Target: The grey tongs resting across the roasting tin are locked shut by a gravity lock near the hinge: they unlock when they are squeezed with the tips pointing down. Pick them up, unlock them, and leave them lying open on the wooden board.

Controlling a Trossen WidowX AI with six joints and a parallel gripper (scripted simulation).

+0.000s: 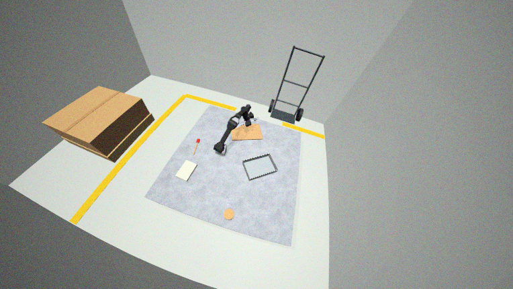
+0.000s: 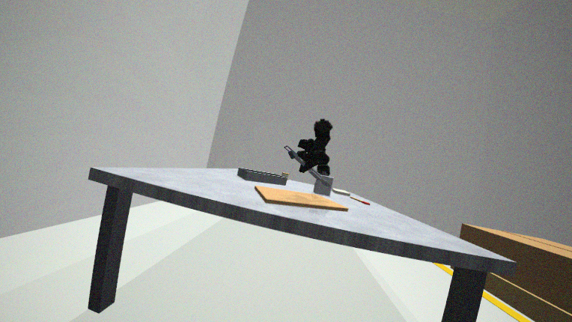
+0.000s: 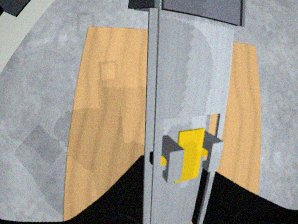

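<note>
Now: the yellow lock piece 1 cm ahead of my gripper tip and 5 cm above it. The rest, counted from my gripper tip: wooden board: 2 cm behind, 2 cm to the right, 12 cm below; then red-tipped match: 51 cm behind, 32 cm to the right, 12 cm below; then roasting tin: 18 cm ahead, 47 cm to the right, 10 cm below.
</note>
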